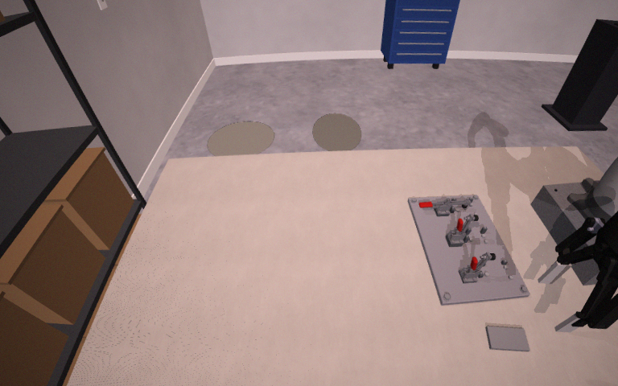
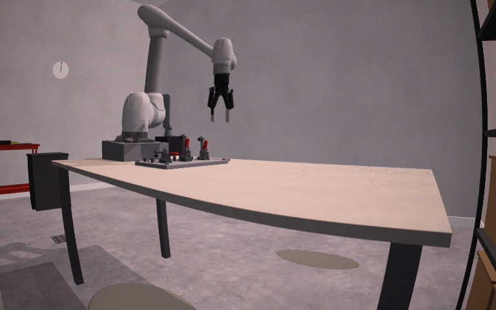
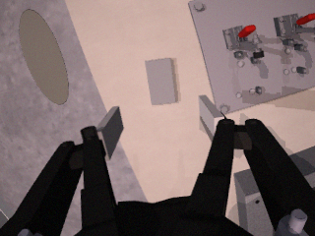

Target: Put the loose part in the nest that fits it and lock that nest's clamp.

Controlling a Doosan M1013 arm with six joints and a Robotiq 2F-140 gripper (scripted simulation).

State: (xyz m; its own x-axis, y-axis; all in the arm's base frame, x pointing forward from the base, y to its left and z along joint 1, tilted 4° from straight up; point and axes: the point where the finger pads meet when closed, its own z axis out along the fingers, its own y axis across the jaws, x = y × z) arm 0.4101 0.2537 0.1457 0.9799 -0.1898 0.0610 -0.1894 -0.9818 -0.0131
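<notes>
My hand is 21 cm above the loose part. Also, from my hand: grey fixture plate 1 cm ahead, 27 cm to the right, 21 cm below; then toggle clamp 4 cm ahead, 38 cm to the right, 17 cm below.
</notes>
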